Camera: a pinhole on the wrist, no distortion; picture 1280 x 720 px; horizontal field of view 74.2 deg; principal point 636.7 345.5 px. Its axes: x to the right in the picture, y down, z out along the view. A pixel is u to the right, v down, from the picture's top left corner.
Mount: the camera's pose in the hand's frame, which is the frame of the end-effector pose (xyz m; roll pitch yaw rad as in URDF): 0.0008 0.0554 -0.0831 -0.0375 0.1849 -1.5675
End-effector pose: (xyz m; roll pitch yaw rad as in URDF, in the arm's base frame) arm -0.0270 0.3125 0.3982 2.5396 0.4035 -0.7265
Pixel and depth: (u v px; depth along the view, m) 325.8 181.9 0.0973
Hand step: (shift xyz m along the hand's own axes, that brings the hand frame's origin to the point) -0.0144 0.0725 0.0197
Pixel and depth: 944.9 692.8 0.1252
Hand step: 0.0571 -0.0119 0.0296
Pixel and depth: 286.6 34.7 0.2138
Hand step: -0.0698 0.1023 0.1461
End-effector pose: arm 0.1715 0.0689 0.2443 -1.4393 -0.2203 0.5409
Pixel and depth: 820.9 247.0 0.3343
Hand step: -0.0251 -0.0779 0.2333
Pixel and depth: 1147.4 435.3 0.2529
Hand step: 0.0377 -0.1408 0.1363
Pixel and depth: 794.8 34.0 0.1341
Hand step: -0.0433 0.0057 0.0458
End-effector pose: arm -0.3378 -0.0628 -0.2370 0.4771 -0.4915 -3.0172
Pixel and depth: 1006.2 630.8 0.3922
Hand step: 0.1484 -0.1836 0.2658
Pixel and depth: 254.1 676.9 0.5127
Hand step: 0.2202 0.1912 0.4557
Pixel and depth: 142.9 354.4 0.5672
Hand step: 0.0273 0.2767 0.5347
